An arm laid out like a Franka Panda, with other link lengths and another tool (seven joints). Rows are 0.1 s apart.
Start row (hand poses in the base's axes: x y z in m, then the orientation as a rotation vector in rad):
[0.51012 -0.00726 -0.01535 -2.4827 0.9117 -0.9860]
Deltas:
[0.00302 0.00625 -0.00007 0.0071 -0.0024 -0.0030]
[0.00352 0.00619 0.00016 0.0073 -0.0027 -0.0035]
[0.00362 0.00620 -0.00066 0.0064 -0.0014 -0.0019]
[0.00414 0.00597 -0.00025 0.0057 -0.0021 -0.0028]
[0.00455 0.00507 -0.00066 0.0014 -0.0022 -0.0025]
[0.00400 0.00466 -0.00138 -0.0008 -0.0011 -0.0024]
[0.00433 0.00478 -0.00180 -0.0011 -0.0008 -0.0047]
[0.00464 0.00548 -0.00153 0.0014 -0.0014 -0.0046]
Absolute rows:
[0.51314 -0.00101 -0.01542 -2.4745 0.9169 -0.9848]
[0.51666 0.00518 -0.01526 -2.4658 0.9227 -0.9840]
[0.52028 0.01138 -0.01592 -2.4591 0.9265 -0.9818]
[0.52442 0.01735 -0.01617 -2.4523 0.9310 -0.9811]
[0.52897 0.02242 -0.01683 -2.4490 0.9339 -0.9835]
[0.53297 0.02708 -0.01821 -2.4483 0.9365 -0.9861]
[0.53730 0.03186 -0.02001 -2.4475 0.9421 -0.9894]
[0.54194 0.03734 -0.02154 -2.4443 0.9481 -0.9915]

